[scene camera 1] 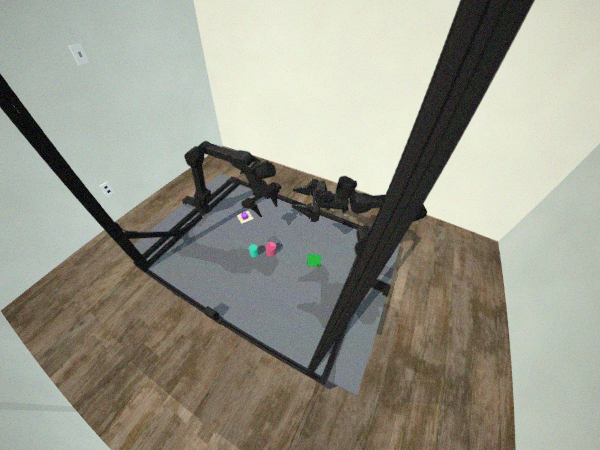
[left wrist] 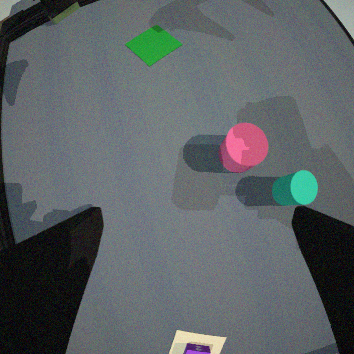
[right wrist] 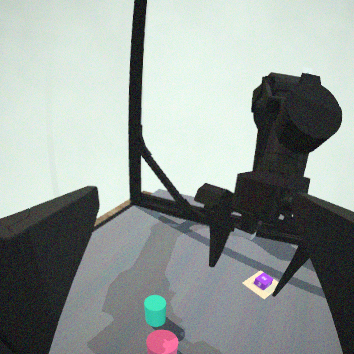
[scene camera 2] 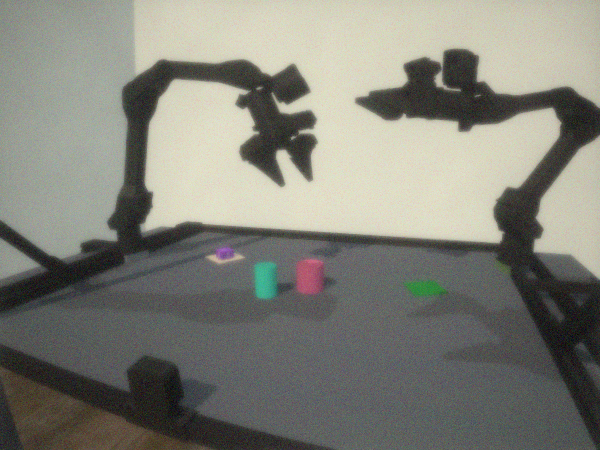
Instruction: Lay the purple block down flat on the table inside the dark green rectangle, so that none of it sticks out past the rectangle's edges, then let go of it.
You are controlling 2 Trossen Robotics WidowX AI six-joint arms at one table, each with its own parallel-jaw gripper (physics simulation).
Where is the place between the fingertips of my left gripper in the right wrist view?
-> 241, 280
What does my right gripper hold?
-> Nothing.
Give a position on a pink cylinder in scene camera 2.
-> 310, 273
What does the teal cylinder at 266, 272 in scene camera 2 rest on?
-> The table.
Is my left gripper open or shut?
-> Open.
